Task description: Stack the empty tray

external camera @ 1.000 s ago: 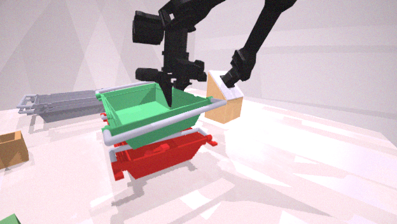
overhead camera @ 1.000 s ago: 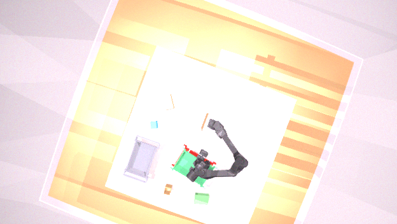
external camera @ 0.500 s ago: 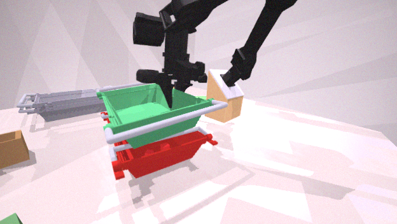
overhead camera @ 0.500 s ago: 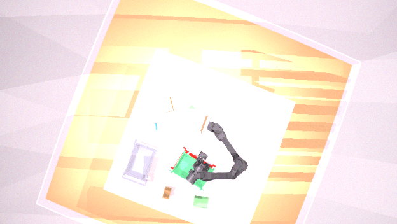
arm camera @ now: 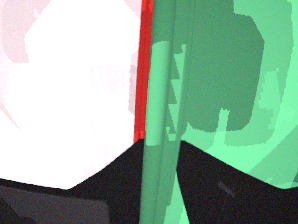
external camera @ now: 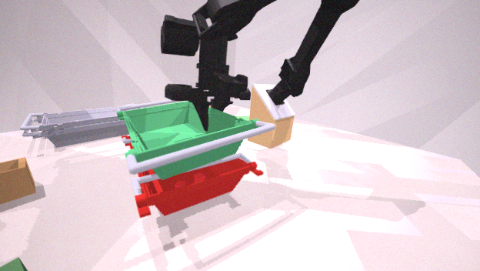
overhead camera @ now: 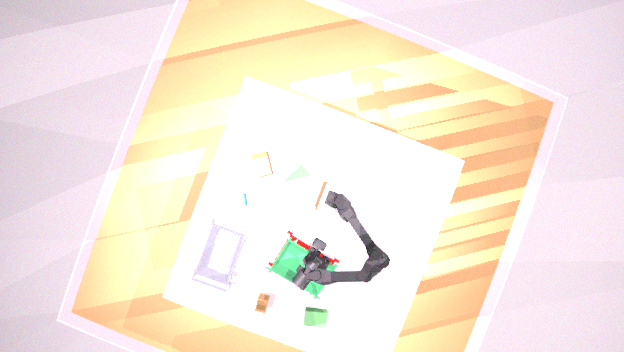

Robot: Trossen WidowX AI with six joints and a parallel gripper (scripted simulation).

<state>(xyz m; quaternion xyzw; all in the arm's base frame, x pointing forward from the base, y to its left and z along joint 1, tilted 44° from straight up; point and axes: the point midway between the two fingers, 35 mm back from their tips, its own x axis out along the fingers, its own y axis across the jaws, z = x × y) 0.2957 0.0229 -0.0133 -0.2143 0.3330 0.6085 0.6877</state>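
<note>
The green tray is 80 mm ahead of my gripper tip, 20 mm to the right of it and 30 mm above it. From my gripper tip the other things lie so: brown box 360 mm ahead, 150 mm to the right, 80 mm below; then blue cube 120 mm behind, 440 mm to the right, 70 mm below.
</note>
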